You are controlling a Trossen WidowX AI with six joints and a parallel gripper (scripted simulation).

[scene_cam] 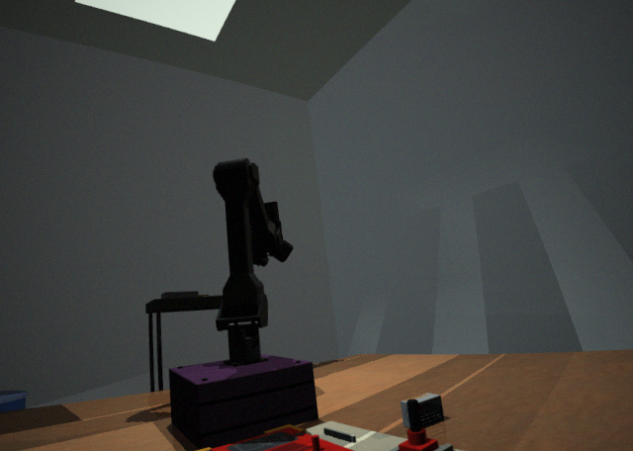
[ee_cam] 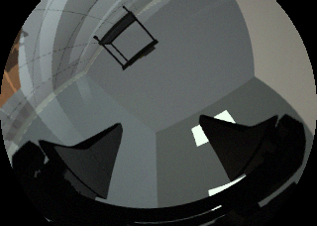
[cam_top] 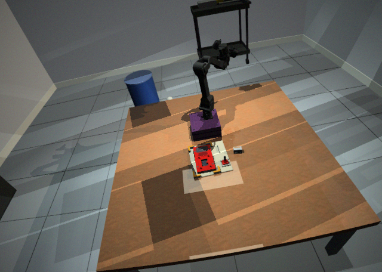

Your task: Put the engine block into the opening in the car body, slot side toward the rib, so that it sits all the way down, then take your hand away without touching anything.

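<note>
My gripper tip is 67 cm short of the engine block, 10 cm to the left of it and 42 cm above it.
</note>
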